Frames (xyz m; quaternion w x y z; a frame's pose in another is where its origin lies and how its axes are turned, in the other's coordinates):
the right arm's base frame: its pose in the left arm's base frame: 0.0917 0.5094 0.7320 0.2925 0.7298 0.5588 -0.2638
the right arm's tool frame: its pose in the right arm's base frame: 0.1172 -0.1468 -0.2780 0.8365 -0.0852 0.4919 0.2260
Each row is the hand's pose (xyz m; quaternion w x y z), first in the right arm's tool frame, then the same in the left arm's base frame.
Working: the right arm's tool frame: its pose in the left arm's base frame: -0.0068 0.8176 0.8209 0.0916 0.8416 0.4688 0.2520

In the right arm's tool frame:
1: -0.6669 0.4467 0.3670 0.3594 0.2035 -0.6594 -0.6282
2: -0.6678 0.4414 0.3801 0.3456 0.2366 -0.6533 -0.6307
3: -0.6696 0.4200 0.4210 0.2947 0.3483 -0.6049 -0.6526
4: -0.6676 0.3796 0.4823 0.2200 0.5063 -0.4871 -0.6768
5: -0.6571 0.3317 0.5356 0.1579 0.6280 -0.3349 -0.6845
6: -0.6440 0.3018 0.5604 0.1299 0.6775 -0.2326 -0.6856
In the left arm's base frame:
1: 0.2233 0.0478 0.4555 0.3291 0.1928 0.6881 -0.6173
2: 0.2256 0.0510 0.4419 0.2978 0.1815 0.6926 -0.6314
3: 0.2298 0.0645 0.3979 0.1820 0.1264 0.7198 -0.6579
4: 0.2319 0.0932 0.3303 0.0070 -0.0370 -0.7557 0.6538
5: 0.2281 0.1324 0.2696 0.1845 0.0461 -0.7777 0.5992
6: 0.2242 0.1616 0.2411 0.2764 0.0914 -0.7873 0.5435

